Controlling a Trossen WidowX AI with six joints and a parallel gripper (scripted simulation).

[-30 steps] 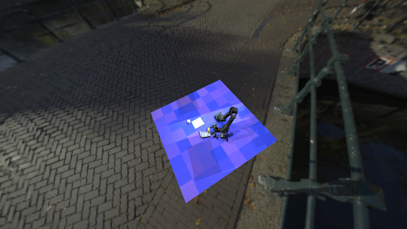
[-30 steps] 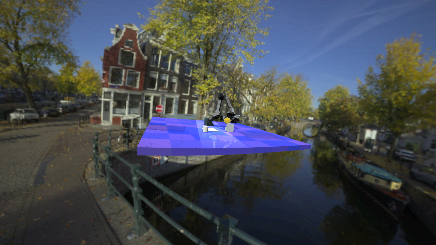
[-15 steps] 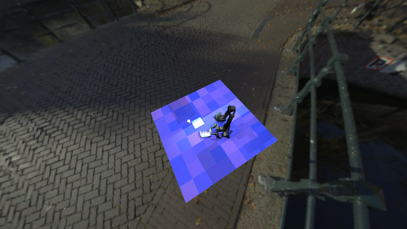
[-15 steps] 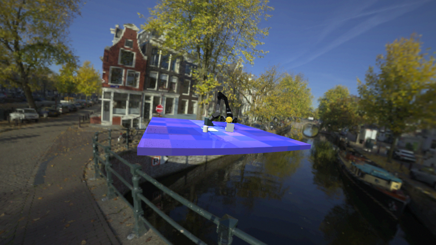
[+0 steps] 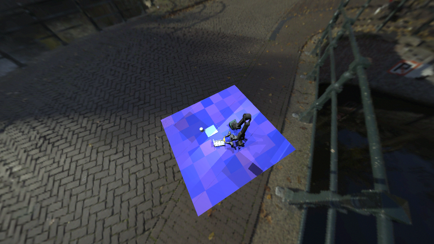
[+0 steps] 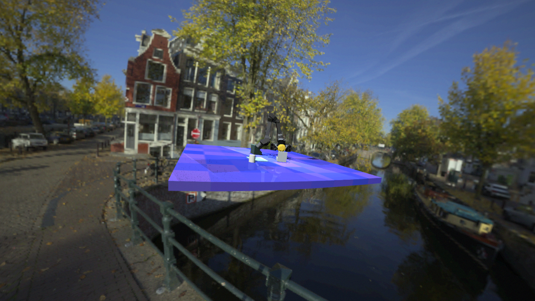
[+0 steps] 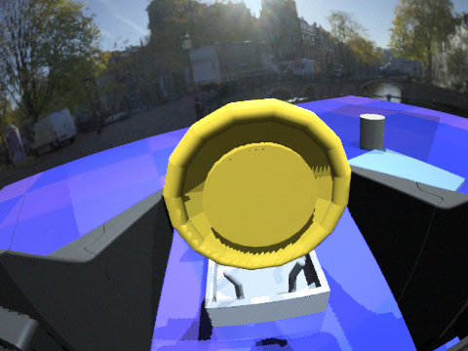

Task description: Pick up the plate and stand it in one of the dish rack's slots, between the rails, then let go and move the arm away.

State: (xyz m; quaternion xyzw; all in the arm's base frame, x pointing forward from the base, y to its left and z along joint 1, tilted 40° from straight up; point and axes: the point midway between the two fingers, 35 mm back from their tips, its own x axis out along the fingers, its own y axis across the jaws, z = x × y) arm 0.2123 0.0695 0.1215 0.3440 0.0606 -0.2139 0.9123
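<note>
Right now the dish rack is 70 mm below my gripper tip, 60 mm ahead of it and 30 mm to the right of it. Also, from my gripper tip: blue spoon: 250 mm to the right, 90 mm below, 60 mm behind; then white cup: 320 mm to the right, 150 mm ahead, 70 mm below; then yellow plate: 10 mm behind.
</note>
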